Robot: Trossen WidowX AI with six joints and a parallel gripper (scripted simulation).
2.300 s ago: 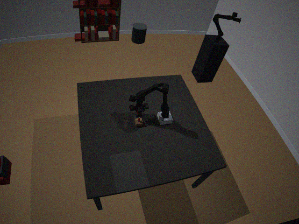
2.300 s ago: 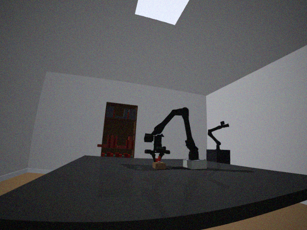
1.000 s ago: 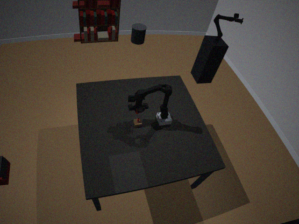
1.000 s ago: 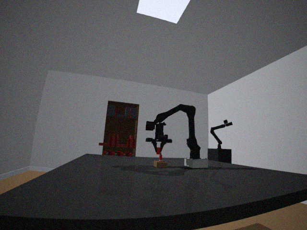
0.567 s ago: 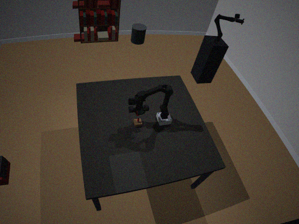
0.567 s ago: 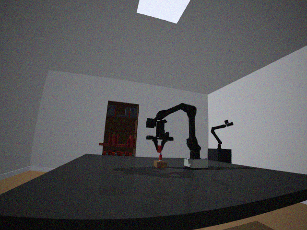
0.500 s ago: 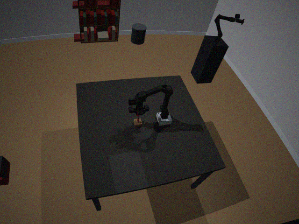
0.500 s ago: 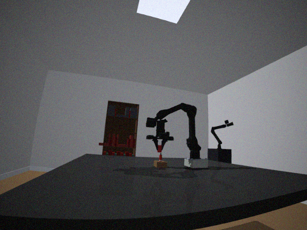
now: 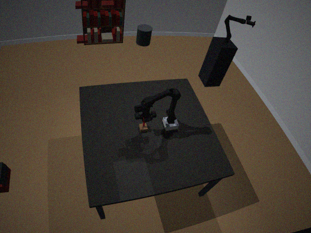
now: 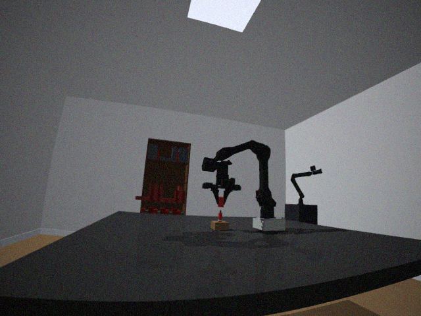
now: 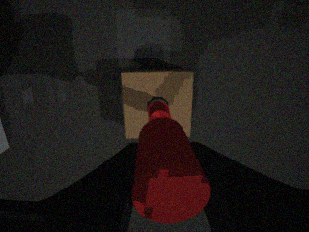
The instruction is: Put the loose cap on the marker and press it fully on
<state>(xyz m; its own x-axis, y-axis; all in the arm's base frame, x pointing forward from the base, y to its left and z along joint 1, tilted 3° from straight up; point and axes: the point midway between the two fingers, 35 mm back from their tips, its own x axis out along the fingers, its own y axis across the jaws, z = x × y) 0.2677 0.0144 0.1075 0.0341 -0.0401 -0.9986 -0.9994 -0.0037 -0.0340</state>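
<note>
My gripper tip is now 100 mm above the holder block. From my gripper tip the other things lie so: red cap 10 mm above.
</note>
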